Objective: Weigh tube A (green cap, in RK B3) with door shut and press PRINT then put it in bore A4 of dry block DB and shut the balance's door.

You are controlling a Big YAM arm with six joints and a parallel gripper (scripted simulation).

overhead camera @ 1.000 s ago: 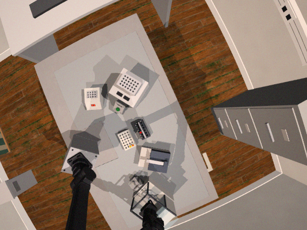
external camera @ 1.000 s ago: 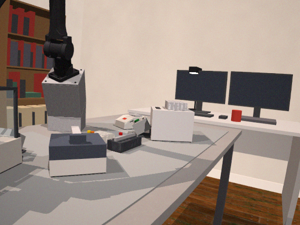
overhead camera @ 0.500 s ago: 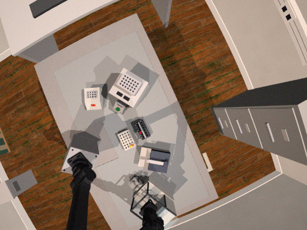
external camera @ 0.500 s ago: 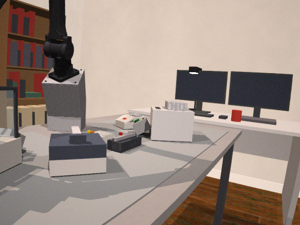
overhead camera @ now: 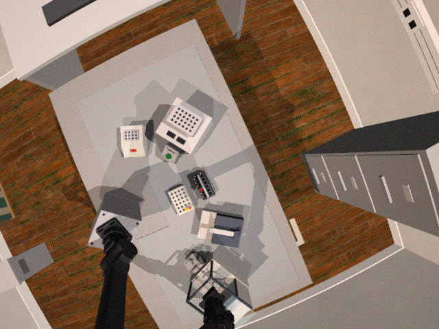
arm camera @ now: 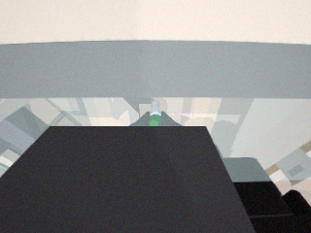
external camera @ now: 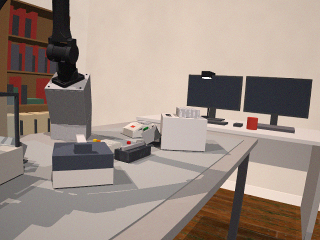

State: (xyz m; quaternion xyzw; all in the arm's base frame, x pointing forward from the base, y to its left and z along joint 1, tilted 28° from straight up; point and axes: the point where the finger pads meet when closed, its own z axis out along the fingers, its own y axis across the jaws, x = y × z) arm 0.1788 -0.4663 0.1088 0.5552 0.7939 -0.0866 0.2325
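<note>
Right now the pale pan is 50 mm below my hand. Also, from my hand: spectrophotometer (180 mm ahead, 210 mm to the left, 60 mm below); tinted glass pane (30 mm ahead, 80 mm to the right, 90 mm above); white print key (40 mm behind, 150 mm to the left, 60 mm below).
</note>
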